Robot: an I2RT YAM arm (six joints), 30 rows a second.
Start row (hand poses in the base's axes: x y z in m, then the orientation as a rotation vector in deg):
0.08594 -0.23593 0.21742 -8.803 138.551 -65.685
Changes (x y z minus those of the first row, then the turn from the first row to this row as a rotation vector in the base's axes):
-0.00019 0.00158 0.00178 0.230 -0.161 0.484
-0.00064 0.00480 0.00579 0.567 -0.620 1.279
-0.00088 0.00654 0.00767 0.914 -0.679 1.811
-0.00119 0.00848 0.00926 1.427 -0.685 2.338
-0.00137 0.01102 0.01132 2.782 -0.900 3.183
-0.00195 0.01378 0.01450 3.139 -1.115 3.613
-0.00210 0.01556 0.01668 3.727 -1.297 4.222
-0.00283 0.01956 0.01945 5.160 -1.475 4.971
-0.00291 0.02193 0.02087 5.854 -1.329 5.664
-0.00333 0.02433 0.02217 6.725 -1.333 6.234
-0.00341 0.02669 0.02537 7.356 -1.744 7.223
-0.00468 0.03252 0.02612 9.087 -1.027 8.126
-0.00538 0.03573 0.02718 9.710 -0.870 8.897
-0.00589 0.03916 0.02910 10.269 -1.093 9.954
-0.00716 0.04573 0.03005 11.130 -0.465 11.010
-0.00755 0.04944 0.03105 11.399 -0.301 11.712
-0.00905 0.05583 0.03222 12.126 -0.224 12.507
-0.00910 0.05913 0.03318 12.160 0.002 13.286
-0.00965 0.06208 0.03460 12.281 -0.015 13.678
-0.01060 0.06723 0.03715 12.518 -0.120 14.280
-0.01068 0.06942 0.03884 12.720 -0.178 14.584
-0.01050 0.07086 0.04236 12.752 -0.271 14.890
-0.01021 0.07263 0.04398 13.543 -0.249 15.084
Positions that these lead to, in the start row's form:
0.08575 -0.23435 0.21920 -9.208 138.368 -65.160
0.08530 -0.23113 0.22321 -9.765 137.872 -64.313
0.08506 -0.22939 0.22509 -10.249 137.817 -63.644
0.08475 -0.22745 0.22668 -10.705 137.893 -62.784
0.08457 -0.22491 0.22874 -11.139 138.097 -60.718
0.08399 -0.22215 0.23192 -11.399 137.933 -60.057
0.08384 -0.22037 0.23410 -11.814 137.844 -59.041
0.08311 -0.21637 0.23687 -12.125 138.110 -56.932
0.08303 -0.21400 0.23829 -12.801 138.304 -55.801
0.08261 -0.21160 0.23959 -13.183 138.490 -54.484
0.08253 -0.20924 0.24279 -13.873 138.039 -53.221
0.08126 -0.20341 0.24354 -14.806 139.075 -50.798
0.08056 -0.20020 0.24460 -15.590 139.168 -49.715
0.08005 -0.19677 0.24652 -16.481 138.779 -48.541
0.07878 -0.19020 0.24747 -17.801 139.232 -47.091
0.07839 -0.18649 0.24847 -18.615 139.180 -46.470
0.07689 -0.18010 0.24964 -19.331 139.198 -45.234
0.07684 -0.17680 0.25060 -20.341 139.055 -44.873
0.07629 -0.17385 0.25202 -20.732 138.914 -44.550
0.07534 -0.16870 0.25457 -21.265 138.649 -43.983
0.07526 -0.16651 0.25626 -21.504 138.544 -43.595
0.07544 -0.16507 0.25978 -21.776 138.338 -43.412
0.07573 -0.16330 0.26140 -21.754 138.584 -42.357

